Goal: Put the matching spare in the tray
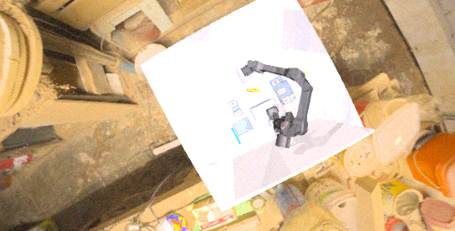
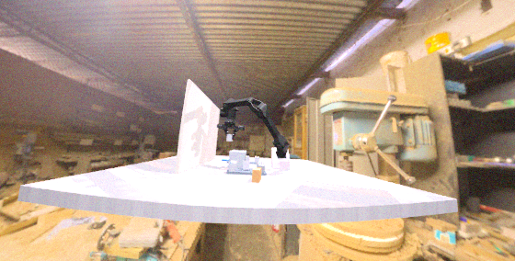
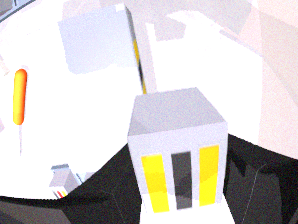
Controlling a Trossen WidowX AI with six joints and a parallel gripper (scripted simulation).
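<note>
The blue-rimmed tray lies 4 cm behind my gripper tip, 17 cm to the right of it and 17 cm below it. Also, from my gripper tip: mounted unit (6 cm behind, 2 cm to the left, 12 cm below); tall white panel (18 cm ahead, 2 cm to the right, 5 cm above); white spare block (2 cm above).
</note>
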